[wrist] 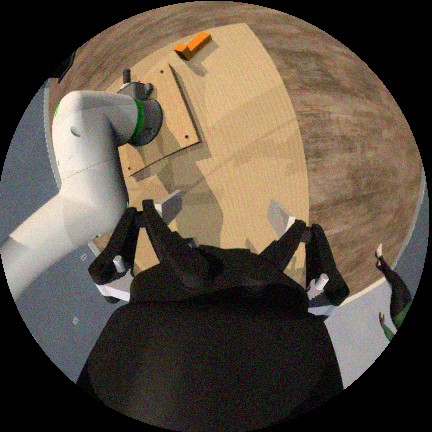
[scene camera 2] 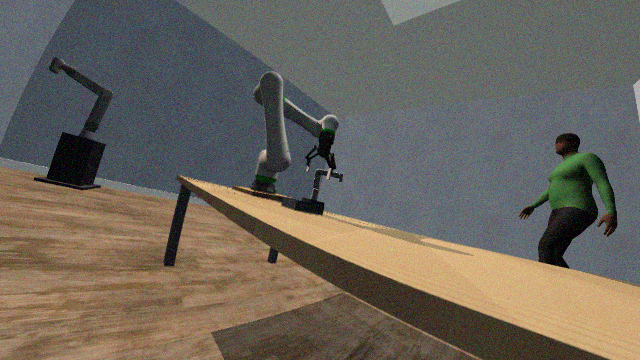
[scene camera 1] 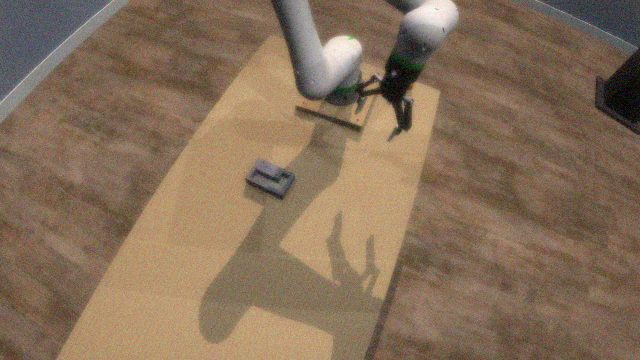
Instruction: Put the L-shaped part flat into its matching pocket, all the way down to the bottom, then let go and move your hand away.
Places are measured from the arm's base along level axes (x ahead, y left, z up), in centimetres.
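Pixels of known places: gripper, between the fingertips: [wrist: 224, 203] [scene camera 2: 317, 175] [scene camera 1: 373, 125]; arm's base, origin of its link: [wrist: 140, 120] [scene camera 2: 262, 191] [scene camera 1: 339, 92].
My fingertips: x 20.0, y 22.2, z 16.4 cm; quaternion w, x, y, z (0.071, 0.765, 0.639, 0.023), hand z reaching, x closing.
For each thing: its middle in the pictures, then the offset to it from my fingertips. Level surfaces: height alone.
- orange L-shaped part, middle of its body: [wrist: 193, 42] dy -4.1, dx -41.5, dz -16.4 cm
- dark grey block with the L-shaped pocket, middle of its body: [scene camera 1: 270, 178] [scene camera 2: 303, 206] dy -21.4, dx +26.5, dz -17.6 cm
- table, height of its surface: dz -19.4 cm
The orange L-shaped part [wrist: 194, 46] lies on the table at the far end in the wrist view, beyond the arm's base plate. In scene camera 1 it is almost wholly hidden behind the gripper. The dark grey block with the L-shaped pocket [scene camera 1: 265, 188] [scene camera 2: 306, 206] lies on the table, in front of the arm's base; the pocket is empty. The block does not show in the wrist view. My gripper [scene camera 1: 377, 119] [scene camera 2: 318, 171] [wrist: 224, 203] is open and empty, high above the table and apart from both the part and the block.
The wooden base plate [scene camera 1: 352, 119] [wrist: 175, 107] carries the arm's base on the table [scene camera 1: 200, 215] [scene camera 2: 380, 250] [wrist: 250, 100]. A person in green [scene camera 2: 572, 185] [wrist: 401, 318] stands beyond the table. Another arm on a black pedestal [scene camera 2: 76, 160] stands at the left in scene camera 2.
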